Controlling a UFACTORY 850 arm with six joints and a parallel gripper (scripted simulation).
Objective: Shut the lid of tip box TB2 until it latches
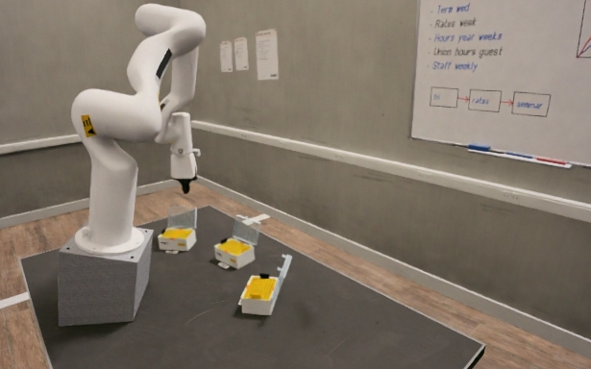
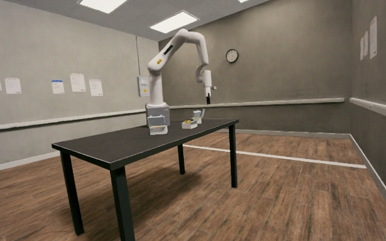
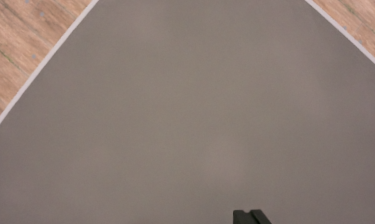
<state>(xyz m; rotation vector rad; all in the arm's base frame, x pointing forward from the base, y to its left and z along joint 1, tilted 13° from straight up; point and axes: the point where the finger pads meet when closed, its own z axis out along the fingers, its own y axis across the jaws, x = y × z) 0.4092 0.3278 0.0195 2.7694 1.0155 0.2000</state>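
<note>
The clear lid is 10 cm below my hand, 6 cm behind it and 5 cm to the right of it. From my hand the other things lie so: tip box lid (33 cm to the right, 10 cm below, 6 cm ahead).
</note>
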